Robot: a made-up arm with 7 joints.
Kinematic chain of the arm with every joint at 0, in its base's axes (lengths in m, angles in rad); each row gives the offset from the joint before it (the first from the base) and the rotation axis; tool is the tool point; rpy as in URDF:
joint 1: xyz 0 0 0.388 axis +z
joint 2: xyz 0 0 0 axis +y
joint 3: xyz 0 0 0.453 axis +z
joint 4: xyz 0.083 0 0 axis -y
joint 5: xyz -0.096 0 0.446 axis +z
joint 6: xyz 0 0 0 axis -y
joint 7: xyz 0.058 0 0 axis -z
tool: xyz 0 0 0 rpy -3.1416 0 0
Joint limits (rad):
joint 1: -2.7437..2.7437
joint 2: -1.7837..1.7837
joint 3: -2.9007..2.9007
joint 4: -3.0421..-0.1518
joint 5: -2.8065..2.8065
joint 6: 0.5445..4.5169
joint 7: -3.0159..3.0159
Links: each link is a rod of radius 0.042 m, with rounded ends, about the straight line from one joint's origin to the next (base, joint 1, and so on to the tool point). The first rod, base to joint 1, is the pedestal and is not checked.
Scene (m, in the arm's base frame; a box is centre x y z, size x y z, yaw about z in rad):
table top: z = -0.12
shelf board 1: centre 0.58 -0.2 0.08 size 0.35 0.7 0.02 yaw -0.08
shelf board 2: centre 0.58 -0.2 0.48 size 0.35 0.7 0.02 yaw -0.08
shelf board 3: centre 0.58 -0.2 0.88 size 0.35 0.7 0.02 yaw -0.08
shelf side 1: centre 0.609 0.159 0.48 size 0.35 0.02 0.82 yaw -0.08
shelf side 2: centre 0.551 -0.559 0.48 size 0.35 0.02 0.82 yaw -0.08
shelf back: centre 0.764 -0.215 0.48 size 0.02 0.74 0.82 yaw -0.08
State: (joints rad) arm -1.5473 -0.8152 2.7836 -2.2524 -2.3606 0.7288 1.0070
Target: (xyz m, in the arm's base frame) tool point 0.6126 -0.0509 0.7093
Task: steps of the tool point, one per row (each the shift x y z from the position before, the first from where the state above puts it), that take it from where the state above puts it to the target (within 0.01 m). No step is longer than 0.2 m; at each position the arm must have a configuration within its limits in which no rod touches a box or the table.
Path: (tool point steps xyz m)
1: 0.0333 0.0064 0.1180
2: 0.0318 -0.0220 0.1209
3: 0.0226 -0.0493 0.1177
4: 0.0066 -0.0726 0.1080
5: 0.0356 -0.1448 0.0420
6: -0.0054 -0.1420 0.0154
7: -0.0392 -0.1239 -0.0096
8: 0.0962 -0.0093 0.0007
9: 0.0876 -0.0123 -0.0066
10: 0.0752 -0.0092 -0.0027
11: 0.0631 0.0050 0.0086

